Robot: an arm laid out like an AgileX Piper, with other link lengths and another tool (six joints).
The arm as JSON. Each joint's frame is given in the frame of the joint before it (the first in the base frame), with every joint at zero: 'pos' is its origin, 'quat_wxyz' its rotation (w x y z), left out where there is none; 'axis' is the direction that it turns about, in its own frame. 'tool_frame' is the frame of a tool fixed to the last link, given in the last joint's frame.
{
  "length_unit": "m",
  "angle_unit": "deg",
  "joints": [
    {
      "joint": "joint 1",
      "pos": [
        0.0,
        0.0,
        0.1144
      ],
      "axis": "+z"
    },
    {
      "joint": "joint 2",
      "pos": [
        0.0,
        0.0,
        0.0
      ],
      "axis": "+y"
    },
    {
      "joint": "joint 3",
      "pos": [
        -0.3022,
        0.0,
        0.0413
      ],
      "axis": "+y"
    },
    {
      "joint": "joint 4",
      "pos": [
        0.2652,
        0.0,
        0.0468
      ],
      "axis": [
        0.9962,
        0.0,
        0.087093
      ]
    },
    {
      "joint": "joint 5",
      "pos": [
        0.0,
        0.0,
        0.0
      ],
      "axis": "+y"
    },
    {
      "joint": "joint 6",
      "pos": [
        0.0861,
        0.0,
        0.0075
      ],
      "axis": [
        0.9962,
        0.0,
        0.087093
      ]
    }
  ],
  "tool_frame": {
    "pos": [
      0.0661,
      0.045,
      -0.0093
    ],
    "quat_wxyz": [
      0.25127,
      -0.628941,
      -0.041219,
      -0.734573
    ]
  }
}
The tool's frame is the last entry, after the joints.
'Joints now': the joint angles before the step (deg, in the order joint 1, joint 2, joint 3, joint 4, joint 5, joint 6). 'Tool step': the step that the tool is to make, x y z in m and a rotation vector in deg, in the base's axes. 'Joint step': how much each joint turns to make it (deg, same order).
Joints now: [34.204 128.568 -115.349 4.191 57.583 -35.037]
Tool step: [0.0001 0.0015 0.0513 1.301 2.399 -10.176]
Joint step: [0.005 -0.291 -10.188 -2.443 11.209 11.918]
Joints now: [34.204 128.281 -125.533 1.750 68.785 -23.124]
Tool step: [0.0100 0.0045 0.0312 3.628 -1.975 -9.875]
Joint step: [0.003 -0.206 -5.540 -2.697 1.995 10.679]
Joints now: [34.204 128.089 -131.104 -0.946 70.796 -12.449]
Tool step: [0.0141 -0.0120 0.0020 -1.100 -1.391 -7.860]
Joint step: [-0.782 -0.104 -0.355 -5.023 0.323 7.147]
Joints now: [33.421 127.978 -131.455 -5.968 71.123 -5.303]
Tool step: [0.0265 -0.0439 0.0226 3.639 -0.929 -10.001]
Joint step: [-5.790 -2.265 0.038 0.345 0.046 4.877]
